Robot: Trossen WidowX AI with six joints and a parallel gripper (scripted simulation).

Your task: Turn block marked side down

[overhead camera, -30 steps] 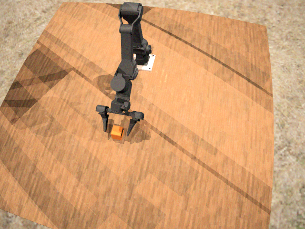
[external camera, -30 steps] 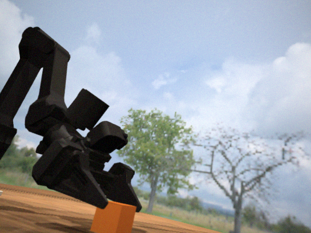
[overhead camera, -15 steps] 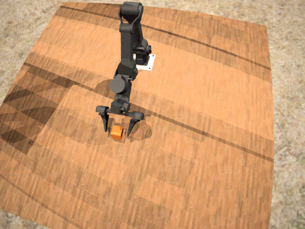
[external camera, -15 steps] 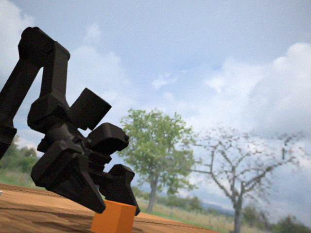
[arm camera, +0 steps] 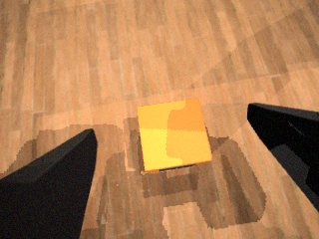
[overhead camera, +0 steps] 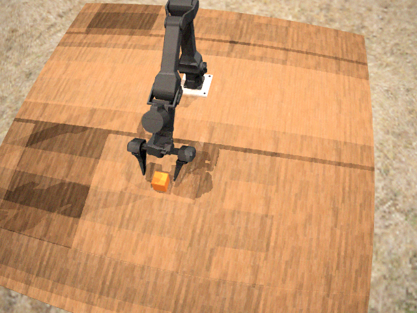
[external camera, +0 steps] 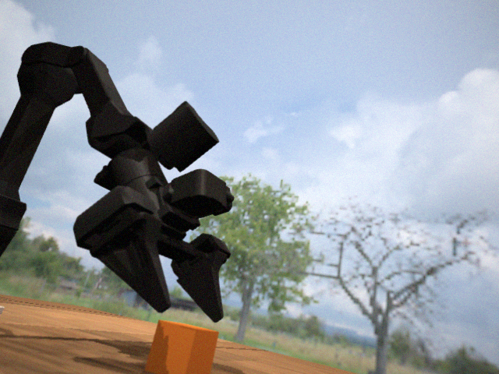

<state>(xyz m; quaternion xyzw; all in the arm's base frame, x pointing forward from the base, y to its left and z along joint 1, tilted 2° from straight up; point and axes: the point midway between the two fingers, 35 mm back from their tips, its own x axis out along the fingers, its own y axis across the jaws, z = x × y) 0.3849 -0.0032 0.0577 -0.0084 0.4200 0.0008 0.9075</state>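
The orange block is 3 cm below my gripper tip and 1 cm behind it.
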